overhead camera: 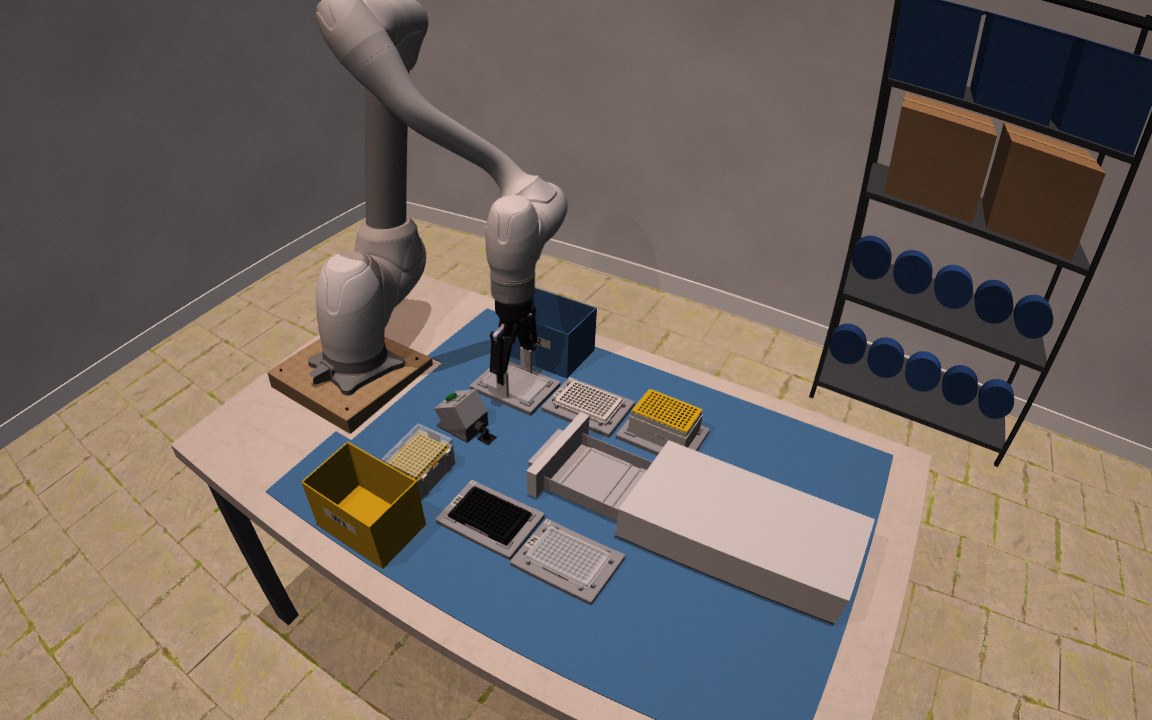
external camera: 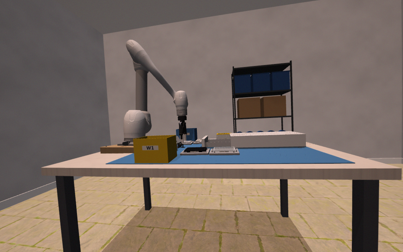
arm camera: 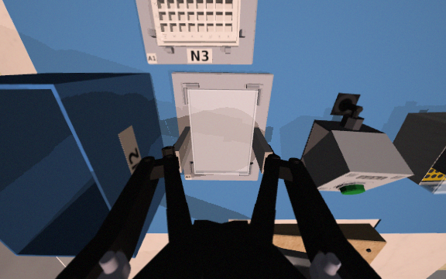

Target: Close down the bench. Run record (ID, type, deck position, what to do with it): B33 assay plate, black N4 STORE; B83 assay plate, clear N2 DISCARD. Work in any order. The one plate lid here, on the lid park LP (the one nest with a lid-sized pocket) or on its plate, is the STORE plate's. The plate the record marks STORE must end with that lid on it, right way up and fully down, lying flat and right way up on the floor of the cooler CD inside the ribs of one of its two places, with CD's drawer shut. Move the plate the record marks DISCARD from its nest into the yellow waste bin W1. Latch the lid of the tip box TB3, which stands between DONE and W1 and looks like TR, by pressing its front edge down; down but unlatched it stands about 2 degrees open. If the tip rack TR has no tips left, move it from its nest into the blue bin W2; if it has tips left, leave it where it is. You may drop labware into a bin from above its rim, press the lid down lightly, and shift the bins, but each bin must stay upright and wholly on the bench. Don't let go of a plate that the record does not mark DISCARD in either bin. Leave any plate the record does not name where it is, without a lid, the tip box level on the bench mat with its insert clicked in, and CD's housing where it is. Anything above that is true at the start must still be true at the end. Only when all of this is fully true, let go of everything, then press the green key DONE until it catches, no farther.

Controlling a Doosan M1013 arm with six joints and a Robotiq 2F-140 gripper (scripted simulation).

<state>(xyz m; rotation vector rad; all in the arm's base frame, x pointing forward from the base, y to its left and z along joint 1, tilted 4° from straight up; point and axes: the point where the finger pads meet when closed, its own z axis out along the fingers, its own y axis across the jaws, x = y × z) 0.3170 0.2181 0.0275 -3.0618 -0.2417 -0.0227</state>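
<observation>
The clear plate lid lies 2 cm below my hand. The rest, counted from my hand: lid park LP (3 cm below); white plate (17 cm ahead, 5 cm to the left, 2 cm below); blue bin W2 (3 cm behind, 15 cm to the left).
</observation>
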